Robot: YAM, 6 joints.
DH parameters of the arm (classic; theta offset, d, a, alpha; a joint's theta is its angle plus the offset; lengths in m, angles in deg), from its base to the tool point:
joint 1: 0 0.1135 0.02 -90
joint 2: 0 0 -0.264 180
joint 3: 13.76 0 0.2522 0
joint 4: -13.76 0 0.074 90
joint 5: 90 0 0 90
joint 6: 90 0.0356 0 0
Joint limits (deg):
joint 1: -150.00..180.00
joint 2: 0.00..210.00
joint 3: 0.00..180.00
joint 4: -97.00..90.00
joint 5: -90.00..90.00
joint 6: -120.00..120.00
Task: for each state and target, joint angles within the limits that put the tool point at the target. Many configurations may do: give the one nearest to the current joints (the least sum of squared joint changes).
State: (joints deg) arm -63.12 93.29 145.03 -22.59 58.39 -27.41
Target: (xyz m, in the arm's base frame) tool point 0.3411 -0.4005 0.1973
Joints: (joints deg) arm -46.36 136.73 116.86 -28.62 55.98 -27.41
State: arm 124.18 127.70 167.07 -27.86 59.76 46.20
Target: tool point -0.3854 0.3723 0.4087
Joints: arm 139.12 143.21 163.34 -22.27 55.14 46.20
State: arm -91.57 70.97 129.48 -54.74 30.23 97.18
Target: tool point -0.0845 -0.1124 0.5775
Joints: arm -118.40 70.65 122.36 -59.82 35.87 97.18
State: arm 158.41 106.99 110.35 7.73 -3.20 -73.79
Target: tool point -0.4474 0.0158 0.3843
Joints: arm 177.59 104.88 96.97 2.62 -4.91 -73.79
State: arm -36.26 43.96 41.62 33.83 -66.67 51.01
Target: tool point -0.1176 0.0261 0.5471
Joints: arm 1.95 25.03 76.46 40.55 -57.66 51.01
